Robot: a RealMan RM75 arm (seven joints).
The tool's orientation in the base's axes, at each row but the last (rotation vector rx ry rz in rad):
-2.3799 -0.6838 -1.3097
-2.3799 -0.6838 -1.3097
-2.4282 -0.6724 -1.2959
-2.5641 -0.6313 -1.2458
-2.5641 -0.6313 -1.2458
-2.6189 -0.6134 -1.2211
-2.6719 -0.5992 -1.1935
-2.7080 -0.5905 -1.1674
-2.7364 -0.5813 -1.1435
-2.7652 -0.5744 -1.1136
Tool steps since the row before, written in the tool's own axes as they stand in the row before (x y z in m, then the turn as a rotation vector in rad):
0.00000 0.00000 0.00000 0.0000 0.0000 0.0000
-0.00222 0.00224 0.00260 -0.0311 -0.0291 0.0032
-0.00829 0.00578 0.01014 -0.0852 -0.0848 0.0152
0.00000 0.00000 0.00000 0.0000 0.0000 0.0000
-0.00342 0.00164 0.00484 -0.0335 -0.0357 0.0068
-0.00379 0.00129 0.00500 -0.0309 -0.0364 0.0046
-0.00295 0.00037 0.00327 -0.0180 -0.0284 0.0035
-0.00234 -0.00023 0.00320 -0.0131 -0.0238 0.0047
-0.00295 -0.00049 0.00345 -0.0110 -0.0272 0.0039
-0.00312 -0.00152 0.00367 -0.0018 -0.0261 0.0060
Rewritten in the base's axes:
0.00000 0.00000 0.00000 0.0000 0.0000 0.0000
0.00203 -0.00109 -0.00338 -0.0284 0.0180 -0.0264
0.00614 -0.00223 -0.01274 -0.0759 0.0566 -0.0756
0.00000 0.00000 0.00000 0.0000 0.0000 0.0000
0.00225 -0.00059 -0.00569 -0.0304 0.0247 -0.0302
0.00183 -0.00057 -0.00611 -0.0307 0.0253 -0.0268
0.00060 -0.00024 -0.00437 -0.0203 0.0215 -0.0163
0.00059 0.00038 -0.00391 -0.0146 0.0191 -0.0135
0.00019 0.00043 -0.00454 -0.0151 0.0227 -0.0115
-0.00027 0.00131 -0.00487 -0.0073 0.0249 -0.0067

